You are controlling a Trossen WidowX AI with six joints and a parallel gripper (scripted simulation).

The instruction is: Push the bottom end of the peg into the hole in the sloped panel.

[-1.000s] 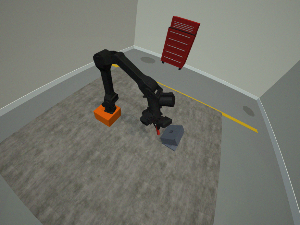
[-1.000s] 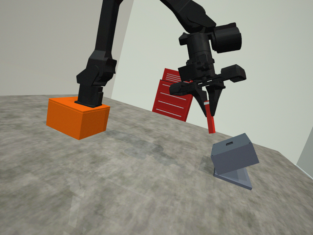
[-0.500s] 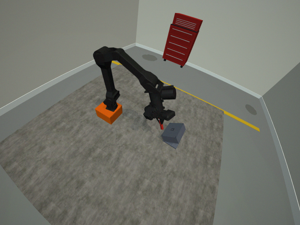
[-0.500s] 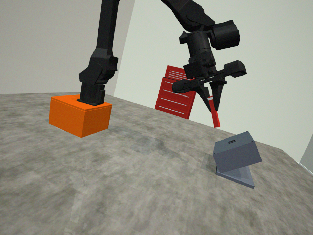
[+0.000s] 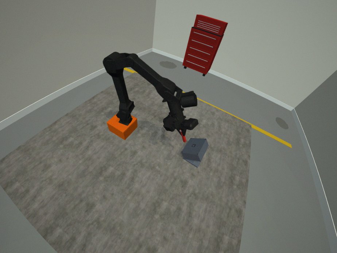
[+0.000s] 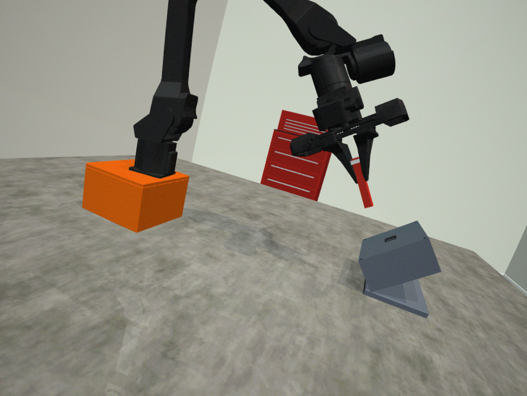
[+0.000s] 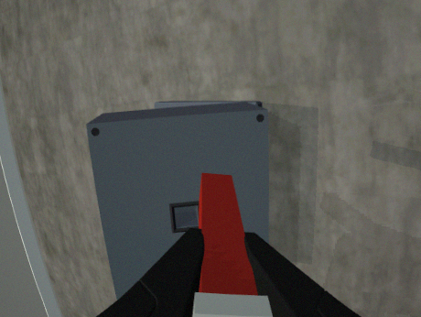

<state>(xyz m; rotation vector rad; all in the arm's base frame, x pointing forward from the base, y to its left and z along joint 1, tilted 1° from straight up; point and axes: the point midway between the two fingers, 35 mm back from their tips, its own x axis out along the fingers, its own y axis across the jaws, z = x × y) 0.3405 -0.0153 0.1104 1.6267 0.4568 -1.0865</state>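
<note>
Now: gripper tip 10 cm short of the grey sloped panel block, 10 cm above it and 2 cm to the right of it. From my gripper tip the other things lie so: red square peg: 1 cm behind, 1 cm above.
</note>
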